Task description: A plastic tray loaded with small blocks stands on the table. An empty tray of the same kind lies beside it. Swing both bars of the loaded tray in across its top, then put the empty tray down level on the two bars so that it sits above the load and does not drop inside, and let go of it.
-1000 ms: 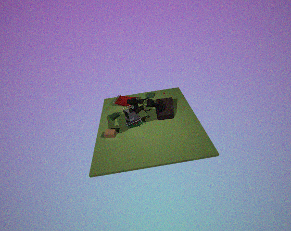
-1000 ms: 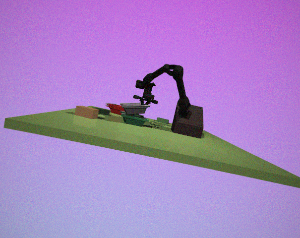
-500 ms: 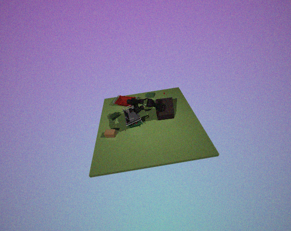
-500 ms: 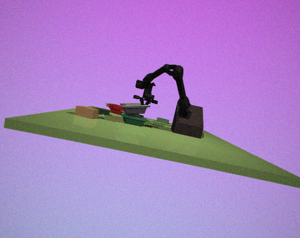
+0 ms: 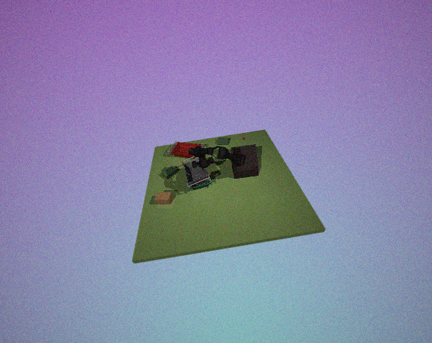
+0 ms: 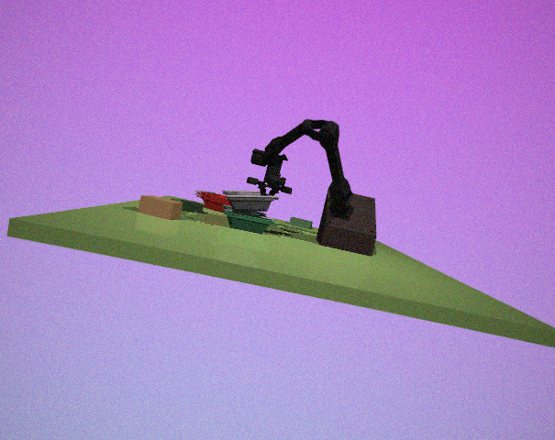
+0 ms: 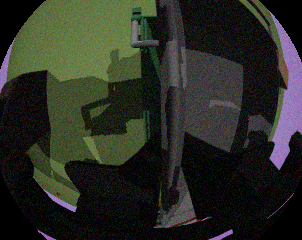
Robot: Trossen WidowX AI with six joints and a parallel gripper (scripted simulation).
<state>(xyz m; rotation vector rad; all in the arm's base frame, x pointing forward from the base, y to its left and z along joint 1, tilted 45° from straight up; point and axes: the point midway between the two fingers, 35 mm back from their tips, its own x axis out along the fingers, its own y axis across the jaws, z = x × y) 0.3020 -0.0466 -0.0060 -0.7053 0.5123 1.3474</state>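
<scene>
Now: the grey tray 8 cm ahead of my gripper tip and 2 cm above it. Round my gripper tip: tan block (38 cm ahead, 16 cm to the left, 7 cm below).
</scene>
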